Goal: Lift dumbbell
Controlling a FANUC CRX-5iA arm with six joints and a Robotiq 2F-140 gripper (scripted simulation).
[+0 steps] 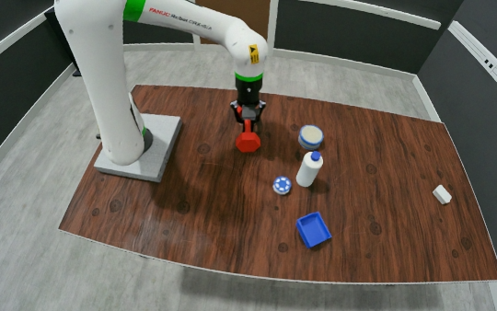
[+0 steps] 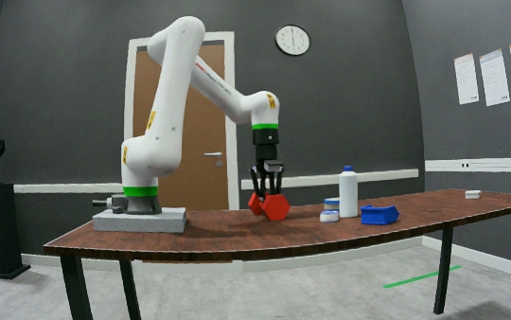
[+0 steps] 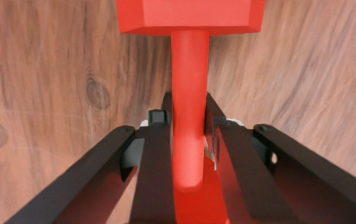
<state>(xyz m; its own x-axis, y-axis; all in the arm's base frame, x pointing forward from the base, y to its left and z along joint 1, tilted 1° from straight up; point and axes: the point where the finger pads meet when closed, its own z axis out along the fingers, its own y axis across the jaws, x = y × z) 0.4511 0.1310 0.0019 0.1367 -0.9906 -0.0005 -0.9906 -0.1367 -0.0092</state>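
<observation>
Now: hand right at the red dumbbell. The rest, counted from my hand: blue tray 26 cm ahead, 40 cm to the right, 2 cm below; then blue-and-white bowl 27 cm ahead, 2 cm below; then small blue-and-white disc 15 cm ahead, 24 cm to the right, 3 cm below.
</observation>
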